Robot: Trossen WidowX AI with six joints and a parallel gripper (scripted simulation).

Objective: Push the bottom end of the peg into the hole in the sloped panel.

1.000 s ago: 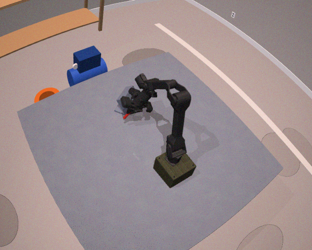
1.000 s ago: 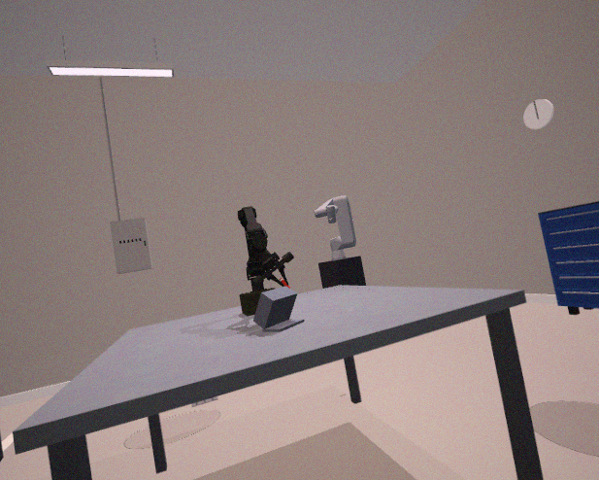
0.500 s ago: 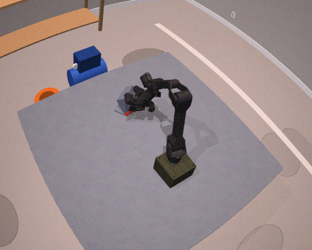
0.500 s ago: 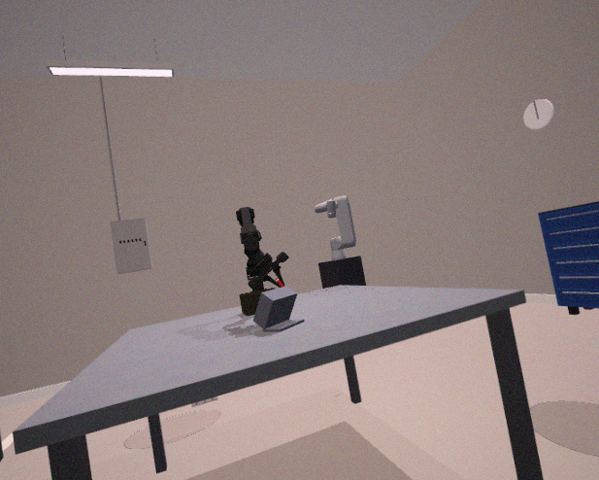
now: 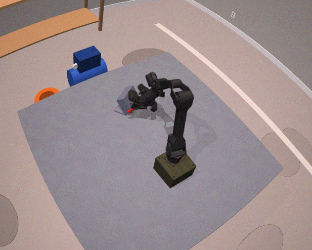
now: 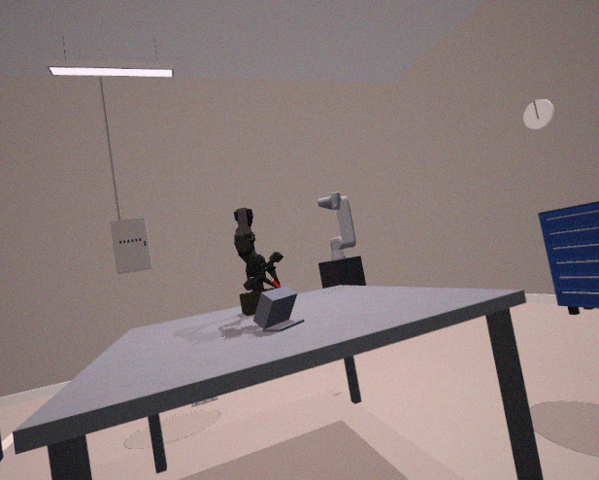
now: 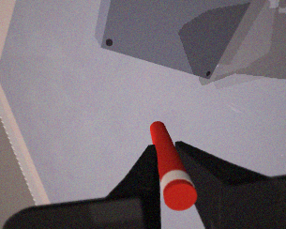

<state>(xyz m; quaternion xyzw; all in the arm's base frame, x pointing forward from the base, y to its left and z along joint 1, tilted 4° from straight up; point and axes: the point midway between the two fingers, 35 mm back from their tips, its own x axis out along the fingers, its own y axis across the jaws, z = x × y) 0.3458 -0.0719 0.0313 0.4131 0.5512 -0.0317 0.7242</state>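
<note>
Right now the grey sloped panel is 100 mm ahead of my gripper tip, 70 mm to the right of it and 60 mm below it. Also, from my gripper tip: peg 10 mm behind, 10 mm to the right, 10 mm above.
</note>
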